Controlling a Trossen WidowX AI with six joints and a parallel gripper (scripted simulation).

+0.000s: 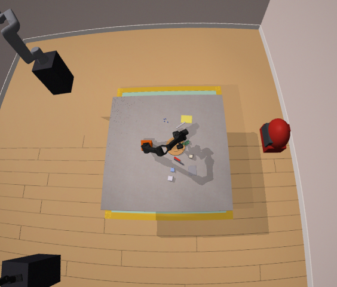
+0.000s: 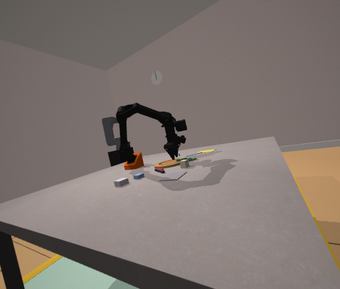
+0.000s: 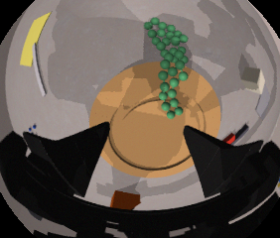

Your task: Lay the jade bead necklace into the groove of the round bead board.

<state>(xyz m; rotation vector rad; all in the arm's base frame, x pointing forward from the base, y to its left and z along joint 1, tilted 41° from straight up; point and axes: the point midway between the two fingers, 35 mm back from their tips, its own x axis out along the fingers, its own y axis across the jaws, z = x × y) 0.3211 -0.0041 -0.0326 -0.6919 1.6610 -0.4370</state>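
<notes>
The round wooden bead board is 3 cm to the right of my gripper tip, 3 cm behind it and 2 cm below it. The rest, counted from my gripper tip: beige cube (15 cm to the right, 12 cm ahead, 1 cm below); red-handled tool (18 cm to the right, 2 cm below, 1 cm behind); blue block (28 cm to the right, 7 cm behind, 2 cm below).
</notes>
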